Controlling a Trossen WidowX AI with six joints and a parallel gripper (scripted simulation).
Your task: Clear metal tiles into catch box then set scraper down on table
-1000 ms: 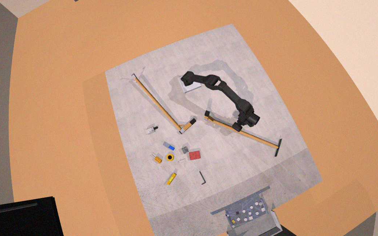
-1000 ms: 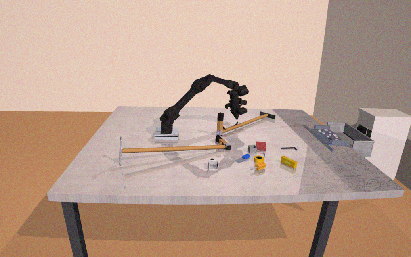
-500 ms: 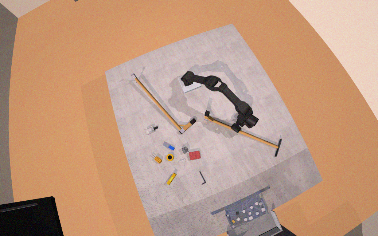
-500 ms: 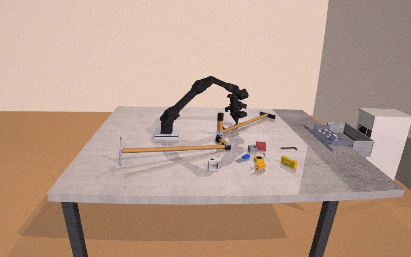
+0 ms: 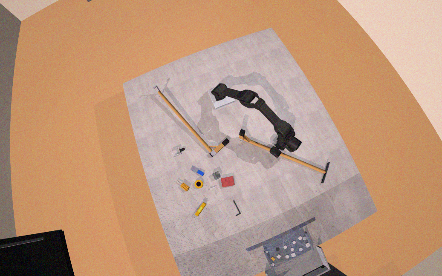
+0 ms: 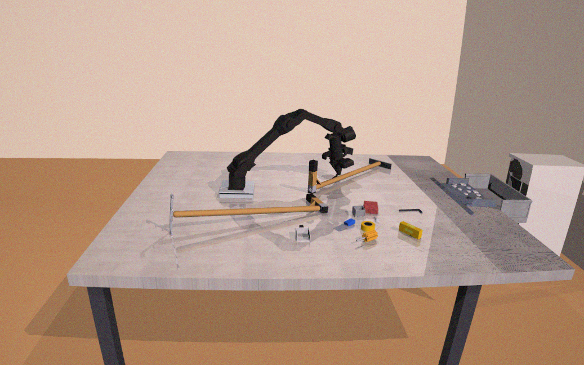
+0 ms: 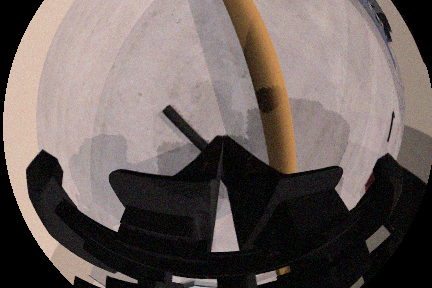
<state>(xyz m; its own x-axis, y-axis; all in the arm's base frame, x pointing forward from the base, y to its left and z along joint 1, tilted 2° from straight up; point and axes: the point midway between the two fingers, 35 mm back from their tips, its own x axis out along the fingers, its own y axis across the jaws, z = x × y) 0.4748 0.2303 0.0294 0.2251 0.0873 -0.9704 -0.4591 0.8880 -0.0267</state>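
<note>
My gripper tip is now 5 cm below the long scraper, 5 cm short of it and 1 cm to the left of it. From my gripper tip the other things lie so: grey box (44 cm to the right, 1 cm ahead); hex key (40 cm to the right, 25 cm ahead, 1 cm below); red block (39 cm to the right, 7 cm ahead).
</note>
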